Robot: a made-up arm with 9 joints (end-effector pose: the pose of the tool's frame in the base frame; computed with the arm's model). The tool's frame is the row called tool. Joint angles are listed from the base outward.
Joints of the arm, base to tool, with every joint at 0 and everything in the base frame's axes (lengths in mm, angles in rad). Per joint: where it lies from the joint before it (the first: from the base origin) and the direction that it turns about. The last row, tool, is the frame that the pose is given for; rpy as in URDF.
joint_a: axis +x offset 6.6 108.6 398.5
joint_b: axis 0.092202 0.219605 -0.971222 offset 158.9 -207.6 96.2
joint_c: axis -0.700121 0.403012 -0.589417 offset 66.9 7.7 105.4
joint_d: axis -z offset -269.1 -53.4 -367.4
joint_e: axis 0.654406 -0.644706 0.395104 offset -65.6 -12 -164.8
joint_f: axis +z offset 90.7 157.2 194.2
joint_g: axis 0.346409 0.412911 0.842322 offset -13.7 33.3 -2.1
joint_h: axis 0.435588 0.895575 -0.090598 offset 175.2 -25.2 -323
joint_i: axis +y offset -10.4 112 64.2
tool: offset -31.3 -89.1 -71.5 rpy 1.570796 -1.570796 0
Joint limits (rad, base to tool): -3.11..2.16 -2.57..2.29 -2.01..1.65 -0.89..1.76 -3.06..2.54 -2..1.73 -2.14..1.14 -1.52..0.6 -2.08..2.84
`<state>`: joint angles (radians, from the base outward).
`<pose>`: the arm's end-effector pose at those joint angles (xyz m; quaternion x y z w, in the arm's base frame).
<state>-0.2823 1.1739 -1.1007 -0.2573 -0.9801 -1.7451 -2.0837 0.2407 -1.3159</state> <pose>0.3476 0.4678 0.1630 -0.6392 0.5796 -0.1616 0.4789</pose>
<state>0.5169 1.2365 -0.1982 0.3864 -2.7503 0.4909 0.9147 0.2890 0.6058</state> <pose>0.0356 0.6029 0.2434 -0.2660 -0.2922 0.8850 0.2463</pose>
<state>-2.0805 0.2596 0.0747 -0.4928 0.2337 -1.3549 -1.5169 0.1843 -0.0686</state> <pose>-0.3281 0.0045 0.7287 0.8391 0.3587 -0.4090 0.0052</pose>
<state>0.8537 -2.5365 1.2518 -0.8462 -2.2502 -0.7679 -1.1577 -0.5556 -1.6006</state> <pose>0.5356 -0.1557 0.1840 -0.7990 0.5579 0.0058 0.2244</pose>
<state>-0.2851 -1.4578 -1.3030 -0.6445 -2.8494 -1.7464 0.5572 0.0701 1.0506</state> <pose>0.1805 0.0151 -0.0771 0.3023 -0.5548 0.5636 0.5322</pose>
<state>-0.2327 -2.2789 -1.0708 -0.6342 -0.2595 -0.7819 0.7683 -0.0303 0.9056</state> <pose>0.0925 -0.5238 0.0103 -0.2406 -0.7983 -0.4708 0.2886</pose>
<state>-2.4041 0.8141 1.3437 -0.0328 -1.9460 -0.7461 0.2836 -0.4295 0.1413</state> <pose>-0.4546 0.0465 -0.0195 -0.6229 -0.1465 -0.7680 0.0252</pose>
